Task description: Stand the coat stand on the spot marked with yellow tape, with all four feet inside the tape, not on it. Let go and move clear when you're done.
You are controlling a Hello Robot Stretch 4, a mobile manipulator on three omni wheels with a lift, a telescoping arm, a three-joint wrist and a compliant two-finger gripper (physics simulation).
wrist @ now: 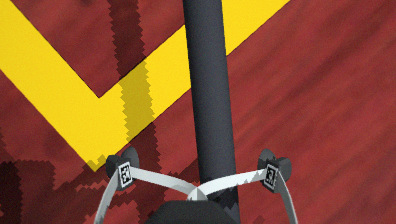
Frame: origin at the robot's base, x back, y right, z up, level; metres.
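Seen in the pictures: gripper, fingertip midpoint: (198, 161).
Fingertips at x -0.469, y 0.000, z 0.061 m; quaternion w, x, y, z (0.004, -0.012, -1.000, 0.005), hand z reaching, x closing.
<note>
A point is followed by its place in that frame.
The dark grey pole of the coat stand (211, 95) @(z 0.134, x -0.477, y -0.068 m) runs from the top edge down to the bottom of the wrist view, leaning slightly in the picture. Its feet and its top do not show. The yellow tape (97, 127) @(z -0.026, x -0.325, y -0.033 m) makes a corner at the left; its right-hand strip passes behind the pole. My gripper (198, 161) @(z 0.061, x -0.469, y 0.000 m) is open, one fingertip well to each side of the pole. The pole shows behind the pale finger strips, a little right of the middle between the tips. Whether it stands between the fingertips in depth, I cannot tell.
The floor (320, 110) @(z -0.027, x -0.660, y -0.055 m) is red wood. A narrow dark shadow crosses the tape left of the pole, and broader shadows lie at the lower left.
</note>
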